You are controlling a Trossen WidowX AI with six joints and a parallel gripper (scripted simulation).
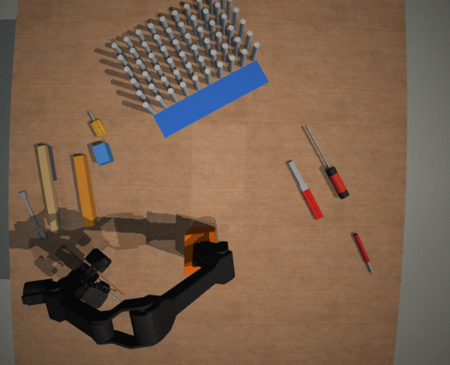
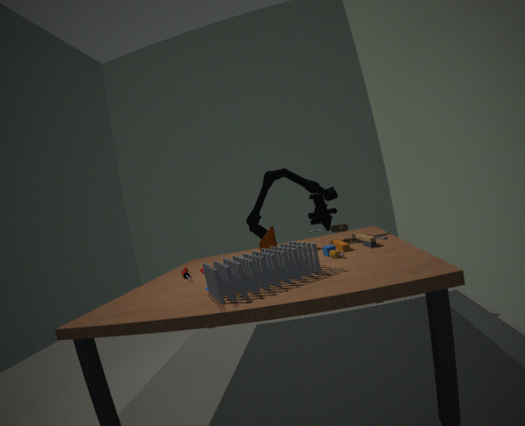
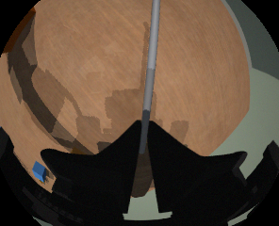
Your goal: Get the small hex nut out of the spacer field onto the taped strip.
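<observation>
Now: the thin grey rod tool 2 cm behind my gripper tip and 3 cm to the right of it. From my gripper tip the other things lie so: blue cube: 37 cm ahead, 1 cm to the right, 5 cm below; orange bar: 25 cm ahead, 5 cm to the left, 5 cm below; fork-tipped tool: 16 cm ahead, 23 cm to the left, 6 cm below.
</observation>
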